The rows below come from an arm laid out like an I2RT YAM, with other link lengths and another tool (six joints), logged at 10 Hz.
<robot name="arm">
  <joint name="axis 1" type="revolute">
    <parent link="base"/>
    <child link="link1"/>
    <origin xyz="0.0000 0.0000 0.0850" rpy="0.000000 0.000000 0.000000"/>
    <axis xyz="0 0 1"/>
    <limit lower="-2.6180" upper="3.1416"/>
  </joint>
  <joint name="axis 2" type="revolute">
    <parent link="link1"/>
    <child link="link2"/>
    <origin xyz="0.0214 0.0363 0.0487" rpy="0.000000 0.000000 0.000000"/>
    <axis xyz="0 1 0"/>
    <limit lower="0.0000" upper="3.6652"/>
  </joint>
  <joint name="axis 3" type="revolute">
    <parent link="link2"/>
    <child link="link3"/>
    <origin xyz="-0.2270 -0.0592 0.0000" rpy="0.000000 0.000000 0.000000"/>
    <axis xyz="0 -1 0"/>
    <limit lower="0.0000" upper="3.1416"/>
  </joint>
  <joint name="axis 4" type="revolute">
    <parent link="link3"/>
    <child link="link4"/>
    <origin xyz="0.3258 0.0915 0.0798" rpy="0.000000 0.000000 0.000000"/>
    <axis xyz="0 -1 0"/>
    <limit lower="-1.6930" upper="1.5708"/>
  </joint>
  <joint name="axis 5" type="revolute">
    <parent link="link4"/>
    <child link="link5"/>
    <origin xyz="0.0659 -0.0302 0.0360" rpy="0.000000 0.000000 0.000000"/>
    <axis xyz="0 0 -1"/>
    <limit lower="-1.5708" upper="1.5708"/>
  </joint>
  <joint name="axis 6" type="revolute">
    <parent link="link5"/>
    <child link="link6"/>
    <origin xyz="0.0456 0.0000 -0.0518" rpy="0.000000 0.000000 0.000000"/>
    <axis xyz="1 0 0"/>
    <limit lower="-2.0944" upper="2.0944"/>
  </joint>
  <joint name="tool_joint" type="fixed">
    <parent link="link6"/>
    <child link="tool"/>
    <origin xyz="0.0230 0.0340 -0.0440" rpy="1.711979 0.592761 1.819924"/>
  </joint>
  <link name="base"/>
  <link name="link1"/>
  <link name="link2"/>
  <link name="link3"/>
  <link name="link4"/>
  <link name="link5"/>
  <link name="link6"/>
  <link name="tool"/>
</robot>
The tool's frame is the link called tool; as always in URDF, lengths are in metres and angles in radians.
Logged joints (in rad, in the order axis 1, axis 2, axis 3, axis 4, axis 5, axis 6), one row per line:
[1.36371, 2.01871, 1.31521, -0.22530, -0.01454, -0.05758]
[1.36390, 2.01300, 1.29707, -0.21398, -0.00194, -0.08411]
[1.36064, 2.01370, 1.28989, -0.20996, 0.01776, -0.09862]
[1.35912, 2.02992, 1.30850, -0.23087, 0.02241, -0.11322]
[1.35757, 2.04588, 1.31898, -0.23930, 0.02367, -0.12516]
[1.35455, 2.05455, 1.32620, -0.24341, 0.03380, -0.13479]
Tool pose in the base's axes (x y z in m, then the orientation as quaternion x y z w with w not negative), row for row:
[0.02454, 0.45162, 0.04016, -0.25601, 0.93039, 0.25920, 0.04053]
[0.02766, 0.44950, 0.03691, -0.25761, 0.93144, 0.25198, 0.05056]
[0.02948, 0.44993, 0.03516, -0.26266, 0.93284, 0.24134, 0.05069]
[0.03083, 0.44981, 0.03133, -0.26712, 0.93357, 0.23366, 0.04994]
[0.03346, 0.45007, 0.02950, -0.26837, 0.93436, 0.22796, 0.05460]
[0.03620, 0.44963, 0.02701, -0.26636, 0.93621, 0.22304, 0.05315]
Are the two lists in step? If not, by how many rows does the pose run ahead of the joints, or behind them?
The pose runs 1 row ahead of the joints: the pose in row i belongs to the joints in row i + 1.
